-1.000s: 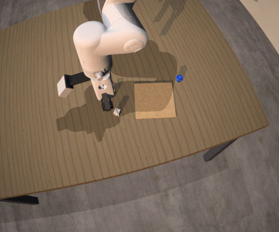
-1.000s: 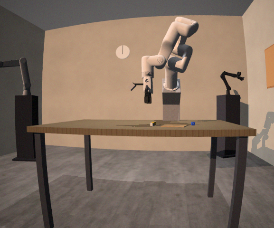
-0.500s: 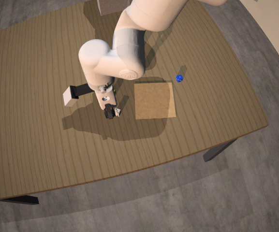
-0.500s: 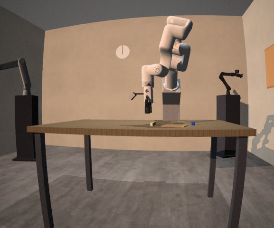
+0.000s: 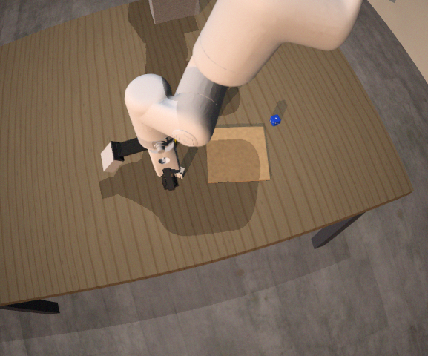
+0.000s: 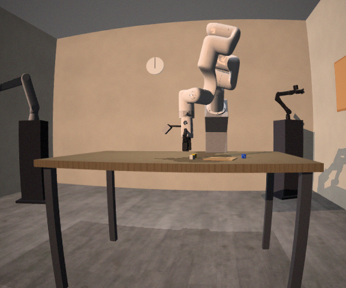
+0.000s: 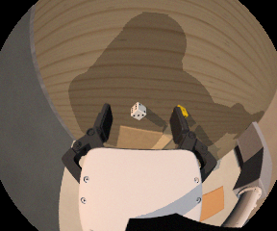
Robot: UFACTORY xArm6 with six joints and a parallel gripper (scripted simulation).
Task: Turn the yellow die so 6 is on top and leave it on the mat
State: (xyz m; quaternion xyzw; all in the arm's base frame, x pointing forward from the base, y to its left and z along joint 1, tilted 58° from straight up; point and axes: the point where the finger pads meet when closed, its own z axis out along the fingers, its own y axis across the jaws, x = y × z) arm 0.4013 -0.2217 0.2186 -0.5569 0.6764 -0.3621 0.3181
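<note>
The white die lies 10 mm ahead of my hand, 20 mm to the left of it and 40 mm below it. Round my hand: tan mat (40 mm ahead, 160 mm to the left, 50 mm below); then yellow die (60 mm behind, 50 mm to the left, 40 mm below); then blue die (30 mm ahead, 290 mm to the left, 40 mm below).
</note>
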